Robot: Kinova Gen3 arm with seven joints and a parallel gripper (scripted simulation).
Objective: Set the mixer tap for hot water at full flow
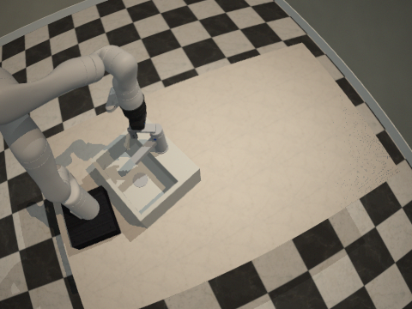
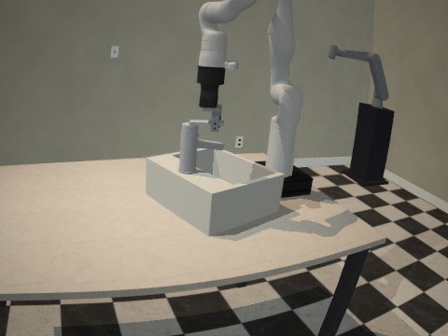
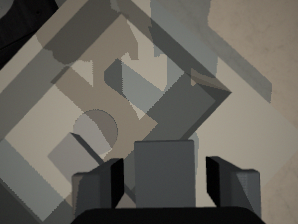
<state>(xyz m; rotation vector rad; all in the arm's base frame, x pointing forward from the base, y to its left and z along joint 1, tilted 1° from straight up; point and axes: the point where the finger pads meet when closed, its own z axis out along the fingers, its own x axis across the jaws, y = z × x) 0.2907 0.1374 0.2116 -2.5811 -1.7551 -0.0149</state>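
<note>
Now: the lever 20 mm ahead of my hand and 10 mm to the right of it. The rest, counted from my hand: white sink basin (40 mm behind, 70 mm to the right, 240 mm below).
</note>
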